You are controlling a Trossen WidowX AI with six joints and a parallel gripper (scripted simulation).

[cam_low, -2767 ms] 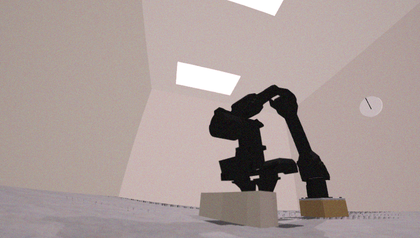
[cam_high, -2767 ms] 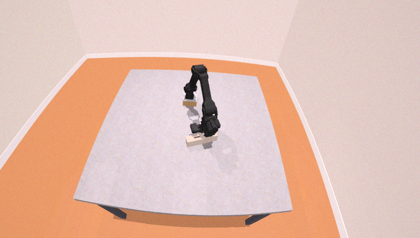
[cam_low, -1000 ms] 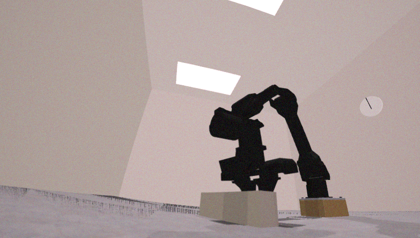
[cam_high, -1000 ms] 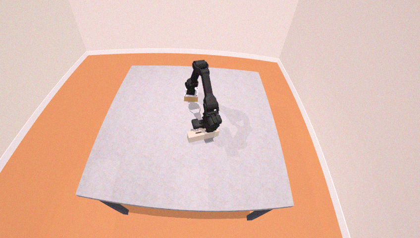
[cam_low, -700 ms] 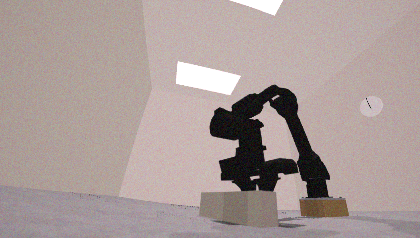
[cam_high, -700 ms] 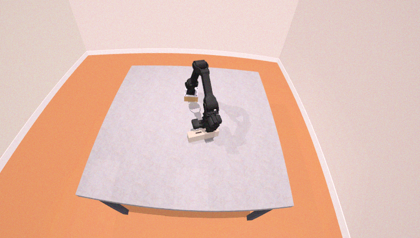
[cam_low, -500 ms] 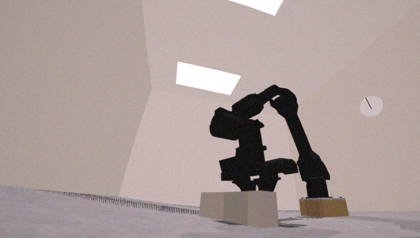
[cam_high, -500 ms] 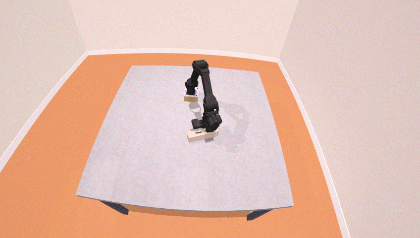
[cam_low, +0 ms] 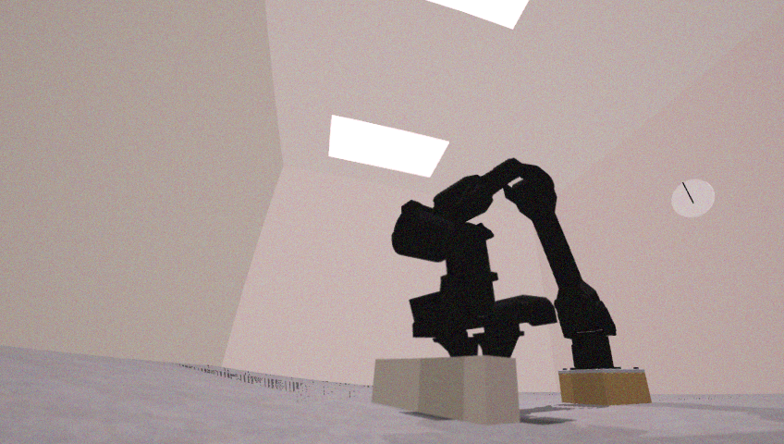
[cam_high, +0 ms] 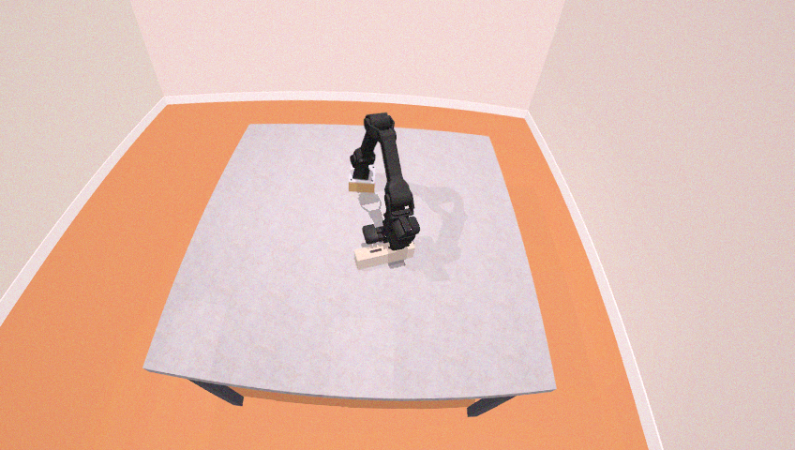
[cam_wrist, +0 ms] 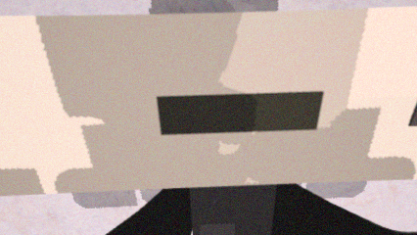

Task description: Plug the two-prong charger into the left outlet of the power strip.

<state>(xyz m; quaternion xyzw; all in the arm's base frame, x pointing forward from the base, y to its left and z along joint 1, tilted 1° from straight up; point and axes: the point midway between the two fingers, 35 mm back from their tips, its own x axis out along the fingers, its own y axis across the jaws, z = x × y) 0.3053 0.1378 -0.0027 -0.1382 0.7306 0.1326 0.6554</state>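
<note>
The black two-prong charger lies 2 cm ahead of my gripper tip, 1 cm to the left of it and 1 cm above it.
</note>
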